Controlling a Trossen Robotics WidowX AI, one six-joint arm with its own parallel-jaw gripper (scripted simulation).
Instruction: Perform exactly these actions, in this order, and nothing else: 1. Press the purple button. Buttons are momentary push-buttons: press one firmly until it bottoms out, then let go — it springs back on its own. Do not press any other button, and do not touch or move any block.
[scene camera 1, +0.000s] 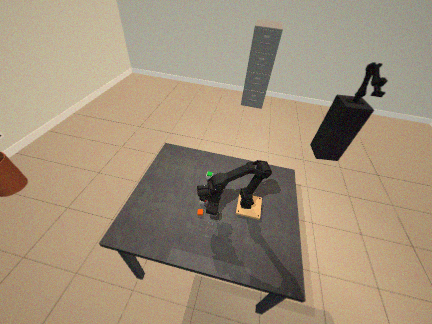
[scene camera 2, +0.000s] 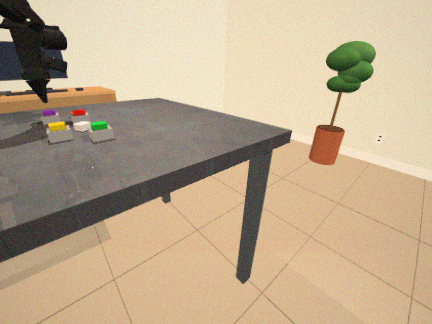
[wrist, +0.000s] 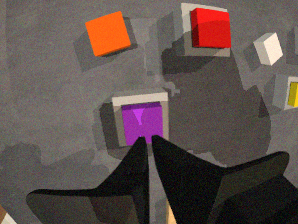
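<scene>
My gripper (scene camera 2: 45, 102), which the wrist view shows as well, my gripper (wrist: 148, 141), is shut and holds nothing. There is an orange block (wrist: 107, 34) here. I can also see a red button (wrist: 210, 31), and with it a purple button (wrist: 145, 120).
</scene>
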